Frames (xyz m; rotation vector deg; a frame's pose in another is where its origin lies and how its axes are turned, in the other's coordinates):
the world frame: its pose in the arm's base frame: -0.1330 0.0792 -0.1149 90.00 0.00 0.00
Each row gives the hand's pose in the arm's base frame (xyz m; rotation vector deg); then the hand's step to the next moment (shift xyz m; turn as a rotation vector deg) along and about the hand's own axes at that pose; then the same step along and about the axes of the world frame.
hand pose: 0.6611 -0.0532 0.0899 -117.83 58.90 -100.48
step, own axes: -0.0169 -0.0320 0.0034 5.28 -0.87 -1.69
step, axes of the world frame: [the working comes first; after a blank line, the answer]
step, axes of the arm's base frame: 0.0139 0.0331 0.0055 -1.14 -2.37 4.96

0.0139 0.0055 -0.0331 -1.14 4.96 2.37
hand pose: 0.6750 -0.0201 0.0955 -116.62 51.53 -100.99
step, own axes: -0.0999 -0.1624 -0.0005 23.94 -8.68 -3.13
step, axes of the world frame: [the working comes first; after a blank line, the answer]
step, axes of the arm's base frame: 0.0365 0.1861 0.0198 0.43 -7.95 24.39

0.0365 0.0198 -0.1861 0.43 24.39 7.95
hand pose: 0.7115 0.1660 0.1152 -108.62 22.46 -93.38
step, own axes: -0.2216 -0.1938 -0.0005 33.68 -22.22 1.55
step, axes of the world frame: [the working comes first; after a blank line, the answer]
step, axes of the arm's base frame: -0.0759 0.2788 -0.0563 4.78 -1.94 40.05

-0.0759 -0.0563 -0.2788 4.78 40.05 1.94
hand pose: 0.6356 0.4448 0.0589 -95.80 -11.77 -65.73
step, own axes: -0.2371 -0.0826 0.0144 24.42 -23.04 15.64
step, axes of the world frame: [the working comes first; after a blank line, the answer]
step, axes of the arm's base frame: -0.1677 0.1384 -0.1263 7.56 13.44 33.67

-0.1677 -0.1263 -0.1384 7.56 33.67 -13.44
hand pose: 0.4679 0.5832 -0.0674 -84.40 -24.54 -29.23
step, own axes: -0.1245 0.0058 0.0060 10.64 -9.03 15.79
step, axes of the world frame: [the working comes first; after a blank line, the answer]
step, axes of the arm's base frame: -0.0989 0.0140 -0.0748 4.19 14.84 14.37

-0.0989 -0.0748 -0.0140 4.19 14.37 -14.84
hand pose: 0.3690 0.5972 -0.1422 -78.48 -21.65 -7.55
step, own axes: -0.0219 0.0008 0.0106 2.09 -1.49 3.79
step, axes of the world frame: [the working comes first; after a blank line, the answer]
step, axes of the arm's base frame: -0.0222 0.0077 -0.0065 0.78 3.64 2.66

-0.0222 -0.0065 -0.0077 0.78 2.66 -3.64
